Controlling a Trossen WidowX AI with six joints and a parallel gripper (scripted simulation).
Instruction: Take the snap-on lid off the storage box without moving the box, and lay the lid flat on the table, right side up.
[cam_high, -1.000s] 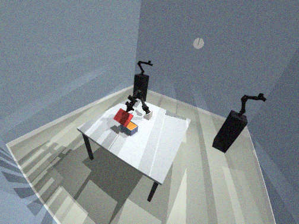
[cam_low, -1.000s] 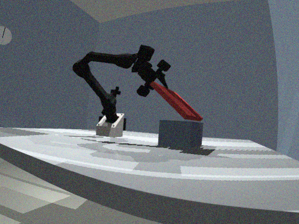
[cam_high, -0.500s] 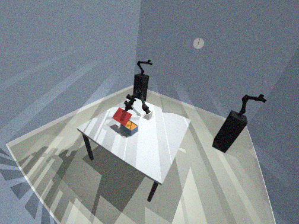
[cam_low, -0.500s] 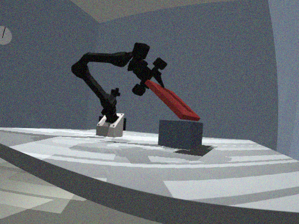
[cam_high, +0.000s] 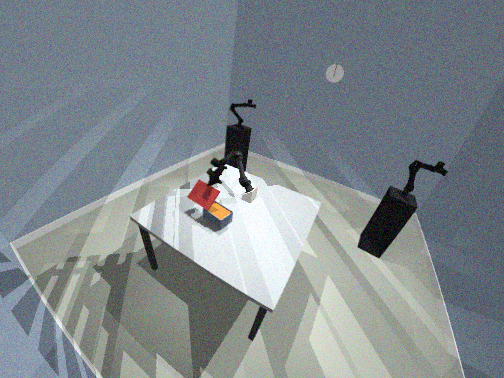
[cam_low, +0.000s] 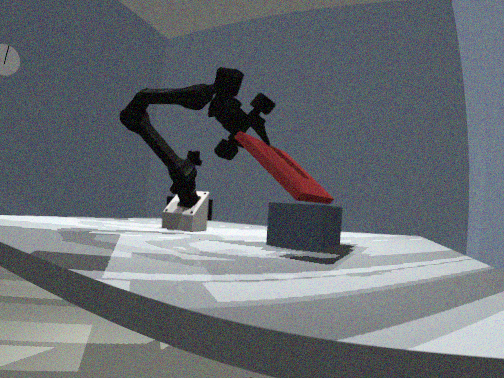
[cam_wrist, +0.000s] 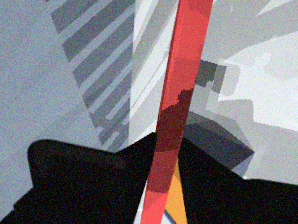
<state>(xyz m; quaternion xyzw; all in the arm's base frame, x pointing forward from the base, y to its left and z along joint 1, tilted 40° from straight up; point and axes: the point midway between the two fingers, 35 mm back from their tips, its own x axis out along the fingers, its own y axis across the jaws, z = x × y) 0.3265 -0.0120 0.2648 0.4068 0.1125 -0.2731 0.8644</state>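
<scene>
My gripper tip is now 60 mm short of the red lid and 50 mm above it. Round my gripper tip: blue-grey storage box: 180 mm below, 160 mm to the left, 60 mm ahead.
</scene>
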